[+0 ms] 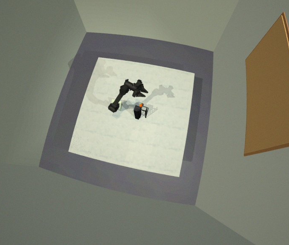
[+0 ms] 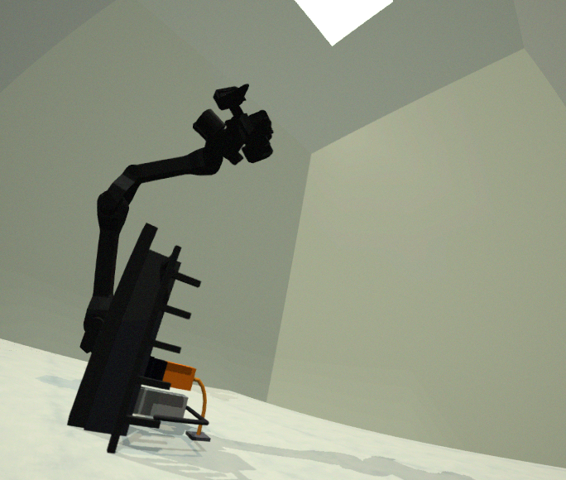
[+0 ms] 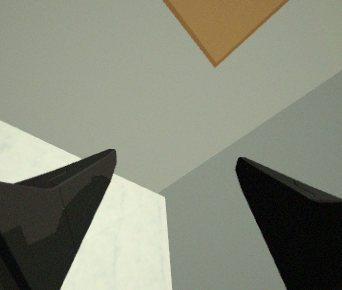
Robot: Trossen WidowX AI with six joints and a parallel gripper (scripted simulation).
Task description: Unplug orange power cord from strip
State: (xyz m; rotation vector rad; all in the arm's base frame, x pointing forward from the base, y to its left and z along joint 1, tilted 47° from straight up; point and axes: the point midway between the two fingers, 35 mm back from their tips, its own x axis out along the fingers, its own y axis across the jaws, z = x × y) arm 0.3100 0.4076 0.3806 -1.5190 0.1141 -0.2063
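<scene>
My gripper tip is now 500 mm above the orange plug, 90 mm past it and 30 mm to the right of it. The rest, counted from my gripper tip: dark pad (590 mm below, 110 mm to the left, 90 mm behind).
</scene>
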